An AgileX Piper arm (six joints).
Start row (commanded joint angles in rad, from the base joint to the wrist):
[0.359, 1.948, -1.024, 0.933, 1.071, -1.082]
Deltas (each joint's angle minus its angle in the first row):
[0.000, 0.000, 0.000, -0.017, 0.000, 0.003]
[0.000, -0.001, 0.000, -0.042, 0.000, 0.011]
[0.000, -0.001, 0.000, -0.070, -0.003, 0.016]
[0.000, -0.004, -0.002, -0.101, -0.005, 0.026]
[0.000, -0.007, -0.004, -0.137, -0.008, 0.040]
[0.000, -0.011, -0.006, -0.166, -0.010, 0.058]
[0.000, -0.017, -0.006, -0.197, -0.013, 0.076]
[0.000, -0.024, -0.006, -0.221, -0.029, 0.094]
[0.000, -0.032, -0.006, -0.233, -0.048, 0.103]
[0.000, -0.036, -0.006, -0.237, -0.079, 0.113]
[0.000, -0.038, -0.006, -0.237, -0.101, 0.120]
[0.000, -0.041, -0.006, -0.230, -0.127, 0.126]
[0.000, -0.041, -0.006, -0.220, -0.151, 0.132]
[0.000, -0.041, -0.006, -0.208, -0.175, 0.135]
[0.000, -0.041, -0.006, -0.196, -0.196, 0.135]
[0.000, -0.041, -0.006, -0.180, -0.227, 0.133]
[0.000, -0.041, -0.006, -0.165, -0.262, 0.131]
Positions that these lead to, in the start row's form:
[0.359, 1.948, -1.024, 0.916, 1.071, -1.079]
[0.359, 1.947, -1.024, 0.891, 1.071, -1.071]
[0.359, 1.947, -1.024, 0.863, 1.068, -1.066]
[0.359, 1.944, -1.026, 0.832, 1.066, -1.056]
[0.359, 1.941, -1.028, 0.796, 1.063, -1.042]
[0.359, 1.937, -1.030, 0.767, 1.061, -1.024]
[0.359, 1.931, -1.030, 0.736, 1.058, -1.006]
[0.359, 1.924, -1.030, 0.712, 1.042, -0.988]
[0.359, 1.916, -1.030, 0.700, 1.023, -0.979]
[0.359, 1.912, -1.030, 0.696, 0.992, -0.969]
[0.359, 1.910, -1.030, 0.696, 0.970, -0.962]
[0.359, 1.907, -1.030, 0.703, 0.944, -0.956]
[0.359, 1.907, -1.030, 0.713, 0.920, -0.950]
[0.359, 1.907, -1.030, 0.725, 0.896, -0.947]
[0.359, 1.907, -1.030, 0.737, 0.875, -0.947]
[0.359, 1.907, -1.030, 0.753, 0.844, -0.949]
[0.359, 1.907, -1.030, 0.768, 0.809, -0.951]

